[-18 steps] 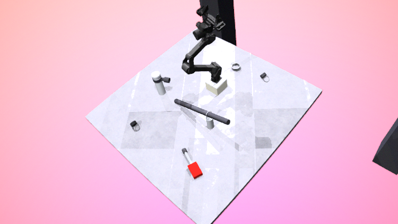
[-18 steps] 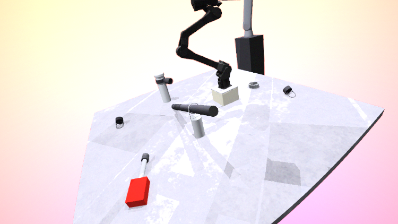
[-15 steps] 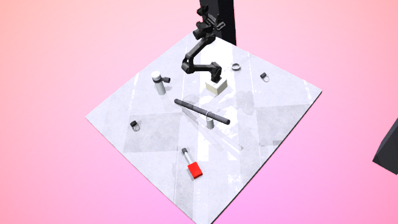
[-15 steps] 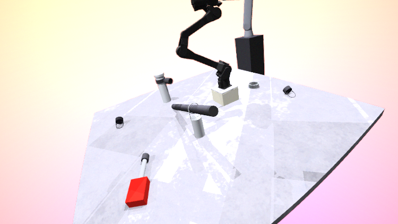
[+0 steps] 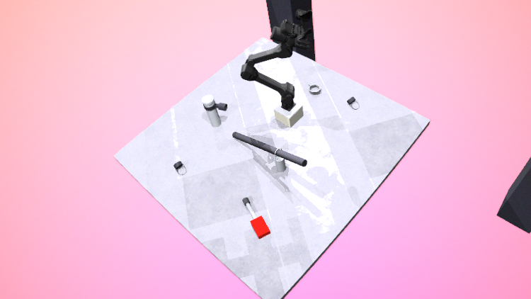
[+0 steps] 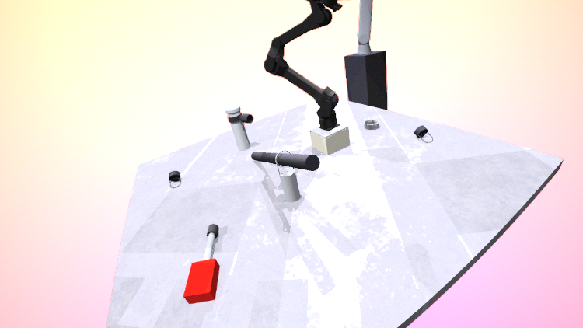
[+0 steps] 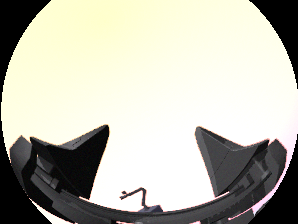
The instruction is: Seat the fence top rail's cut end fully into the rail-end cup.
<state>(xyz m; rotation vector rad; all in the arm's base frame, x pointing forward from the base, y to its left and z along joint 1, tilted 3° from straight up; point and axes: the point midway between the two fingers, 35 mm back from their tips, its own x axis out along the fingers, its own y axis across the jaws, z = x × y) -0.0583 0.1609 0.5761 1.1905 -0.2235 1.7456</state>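
Right now the dark rail-end cup is 29 cm ahead of my gripper tip, 43 cm to the right of it and 53 cm below it. The rest, counted from my gripper tip: metal ring (21 cm behind, 18 cm to the right, 68 cm below); short grey post (34 cm ahead, 1 cm to the left, 59 cm below).
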